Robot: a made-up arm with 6 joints. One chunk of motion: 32 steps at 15 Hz.
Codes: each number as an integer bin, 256 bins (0 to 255) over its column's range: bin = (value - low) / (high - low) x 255, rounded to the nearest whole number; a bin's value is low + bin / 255 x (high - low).
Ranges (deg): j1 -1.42..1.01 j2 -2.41..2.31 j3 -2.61..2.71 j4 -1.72..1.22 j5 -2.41..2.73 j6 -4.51..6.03
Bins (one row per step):
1: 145 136 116 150 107 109
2: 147 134 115 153 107 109
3: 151 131 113 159 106 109
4: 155 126 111 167 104 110
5: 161 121 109 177 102 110
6: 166 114 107 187 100 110
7: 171 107 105 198 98 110
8: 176 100 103 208 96 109
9: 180 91 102 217 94 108
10: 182 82 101 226 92 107
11: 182 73 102 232 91 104
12: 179 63 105 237 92 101
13: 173 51 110 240 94 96
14: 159 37 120 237 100 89
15: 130 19 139 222 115 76
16: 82 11 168 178 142 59
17: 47 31 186 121 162 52
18: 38 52 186 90 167 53
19: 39 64 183 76 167 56
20: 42 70 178 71 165 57
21: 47 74 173 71 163 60
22: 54 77 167 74 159 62
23: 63 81 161 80 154 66
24: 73 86 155 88 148 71
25: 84 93 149 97 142 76
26: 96 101 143 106 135 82
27: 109 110 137 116 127 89
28: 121 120 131 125 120 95
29: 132 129 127 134 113 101
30: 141 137 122 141 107 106
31: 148 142 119 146 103 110
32: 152 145 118 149 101 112
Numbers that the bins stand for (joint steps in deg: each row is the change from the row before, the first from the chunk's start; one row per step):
1: -0.038 0.107 -0.190 0.009 -0.253 -0.005
2: -0.019 0.070 -0.211 0.044 -0.253 -0.005
3: 0.019 0.015 -0.253 0.113 -0.273 -0.005
4: 0.057 -0.078 -0.294 0.205 -0.314 0.037
5: 0.114 -0.170 -0.336 0.321 -0.354 0.037
6: 0.162 -0.300 -0.378 0.436 -0.394 0.037
7: 0.210 -0.429 -0.419 0.563 -0.435 0.037
8: 0.257 -0.559 -0.461 0.678 -0.475 -0.005
9: 0.295 -0.726 -0.482 0.782 -0.515 -0.046
10: 0.314 -0.892 -0.503 0.886 -0.556 -0.087
11: 0.314 -1.059 -0.482 0.955 -0.576 -0.211
12: 0.286 -1.244 -0.419 1.012 -0.556 -0.335
13: 0.229 -1.466 -0.315 1.047 -0.515 -0.542
14: 0.095 -1.725 -0.106 1.012 -0.394 -0.831
15: -0.181 -2.058 0.290 0.840 -0.092 -1.369
16: -0.639 -2.206 0.895 0.332 0.452 -2.071
17: -0.972 -1.836 1.270 -0.325 0.855 -2.361
18: -1.058 -1.447 1.270 -0.682 0.956 -2.319
19: -1.048 -1.225 1.208 -0.844 0.956 -2.195
20: -1.020 -1.114 1.104 -0.901 0.916 -2.154
21: -0.972 -1.040 0.999 -0.901 0.876 -2.030
22: -0.905 -0.985 0.874 -0.867 0.795 -1.947
23: -0.820 -0.911 0.749 -0.798 0.694 -1.782
24: -0.724 -0.818 0.624 -0.705 0.573 -1.575
25: -0.620 -0.689 0.499 -0.602 0.452 -1.369
26: -0.505 -0.541 0.373 -0.498 0.311 -1.121
27: -0.381 -0.374 0.248 -0.383 0.150 -0.831
28: -0.267 -0.189 0.123 -0.279 0.009 -0.583
29: -0.162 -0.022 0.040 -0.175 -0.132 -0.335
30: -0.076 0.126 -0.065 -0.094 -0.253 -0.129
31: -0.010 0.218 -0.127 -0.037 -0.334 0.037
32: 0.028 0.274 -0.148 -0.002 -0.374 0.119

